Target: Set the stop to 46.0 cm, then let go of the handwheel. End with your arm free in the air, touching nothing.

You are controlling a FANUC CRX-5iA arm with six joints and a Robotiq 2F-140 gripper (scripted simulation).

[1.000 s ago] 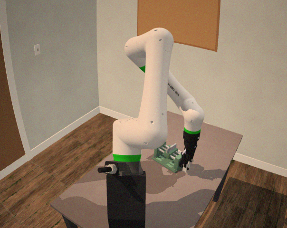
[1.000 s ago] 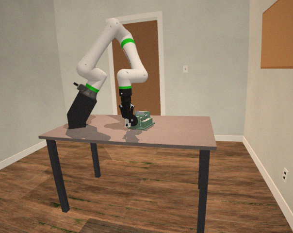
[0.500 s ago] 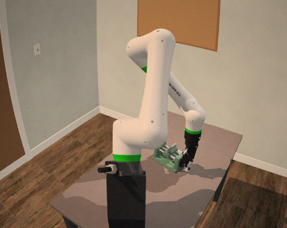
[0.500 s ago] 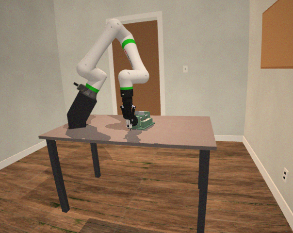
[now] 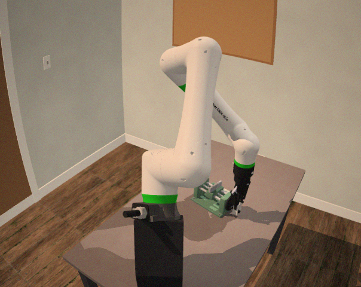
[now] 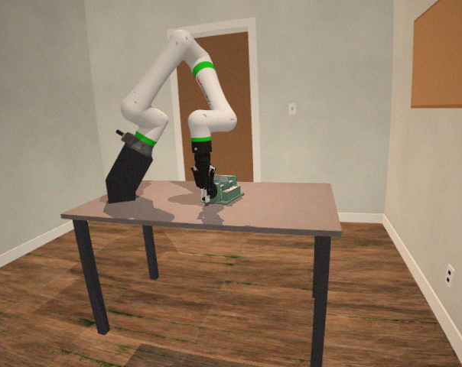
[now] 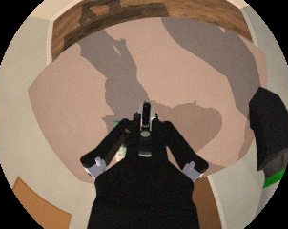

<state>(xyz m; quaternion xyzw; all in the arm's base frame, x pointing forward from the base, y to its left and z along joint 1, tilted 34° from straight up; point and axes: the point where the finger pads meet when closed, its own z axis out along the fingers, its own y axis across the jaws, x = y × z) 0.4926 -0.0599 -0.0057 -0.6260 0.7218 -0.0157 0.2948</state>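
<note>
Right now my hand is 14 cm to the right of the green stop fixture, 3 cm below it and 2 cm short of it. Also, from my hand: black handwheel (2 cm to the left, 1 cm below).
</note>
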